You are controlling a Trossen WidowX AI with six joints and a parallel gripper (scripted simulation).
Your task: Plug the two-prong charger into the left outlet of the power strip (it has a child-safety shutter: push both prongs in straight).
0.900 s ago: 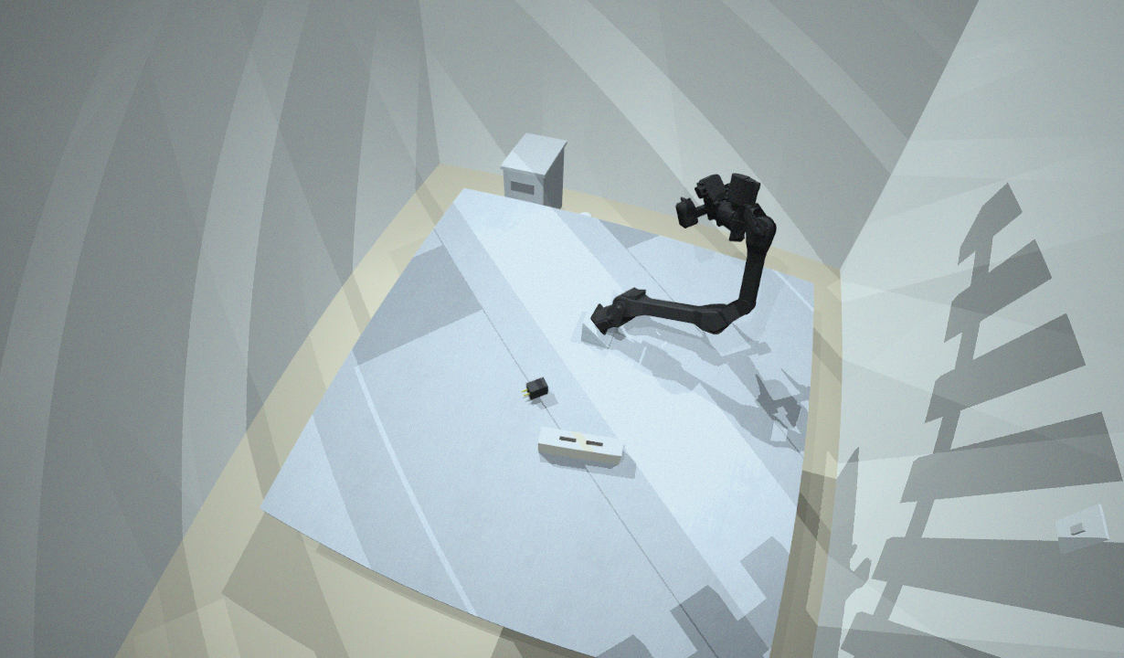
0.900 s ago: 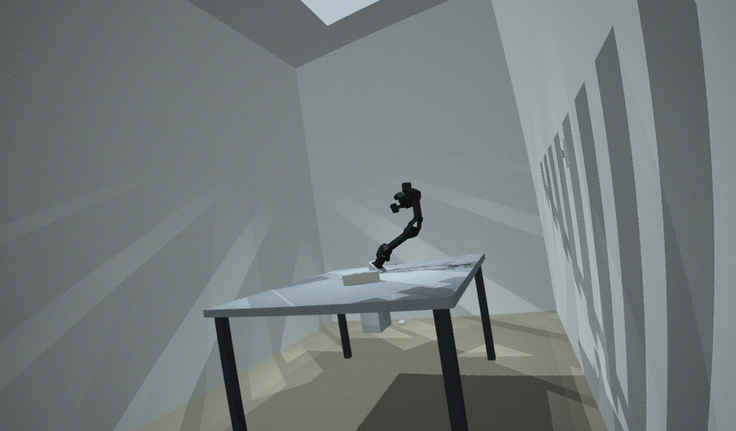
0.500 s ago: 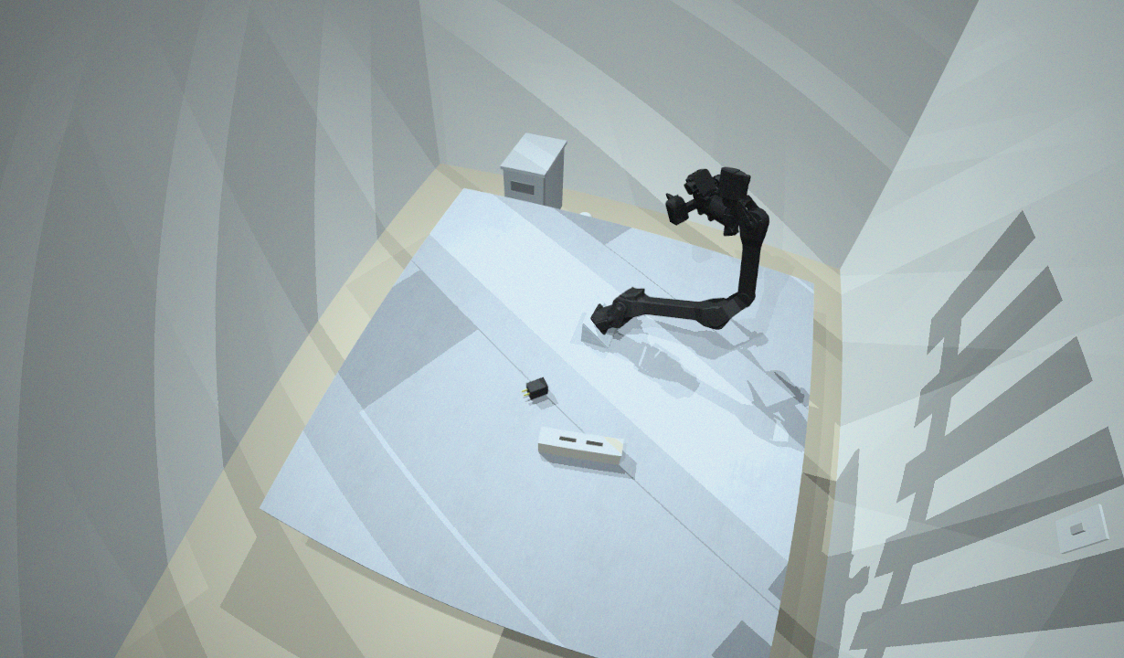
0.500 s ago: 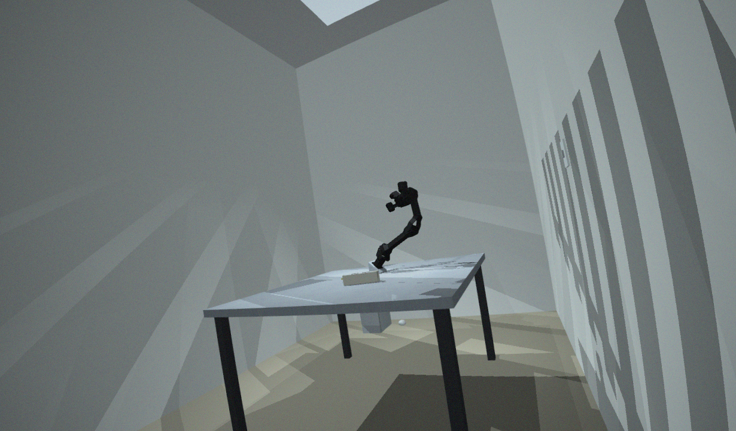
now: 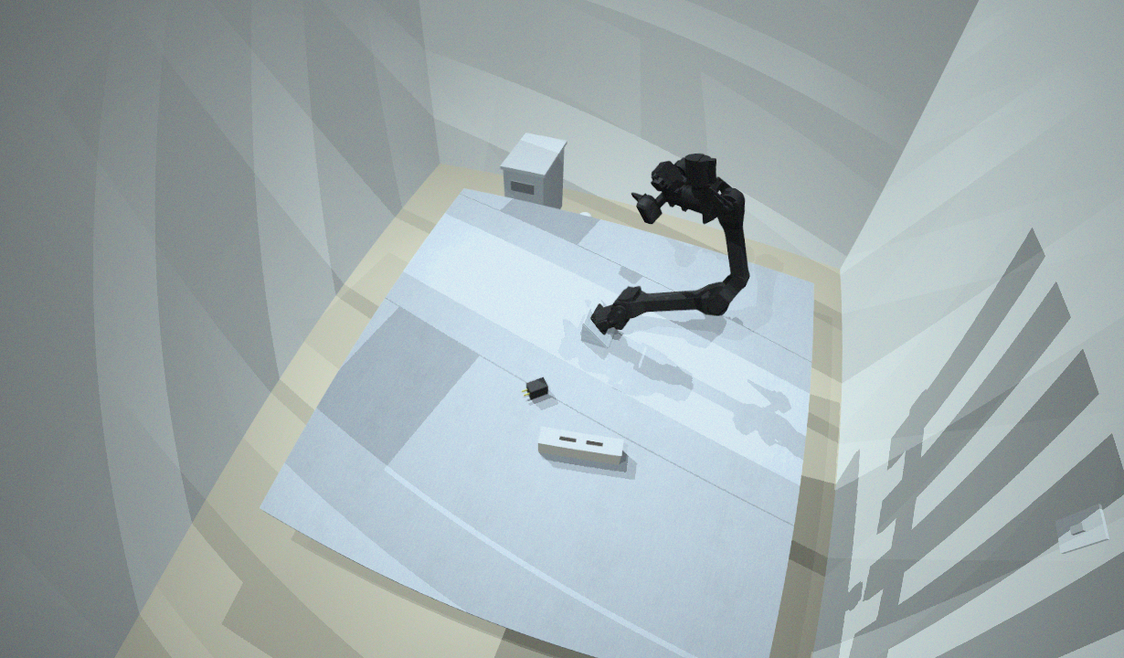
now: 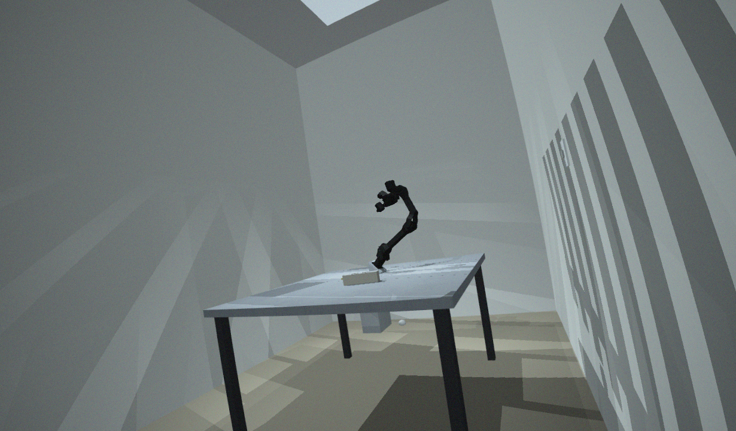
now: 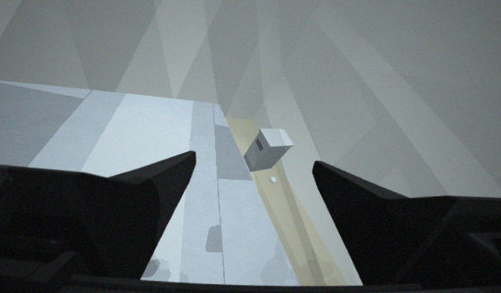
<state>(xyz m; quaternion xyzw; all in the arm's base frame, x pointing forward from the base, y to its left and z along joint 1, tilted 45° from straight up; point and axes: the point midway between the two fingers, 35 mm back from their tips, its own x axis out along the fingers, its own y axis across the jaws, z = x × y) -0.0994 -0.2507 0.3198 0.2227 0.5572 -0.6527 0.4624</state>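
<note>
Now: gripper tip 420 mm short of the black two-prong charger, 410 mm above it and 100 mm to the left of it.
</note>
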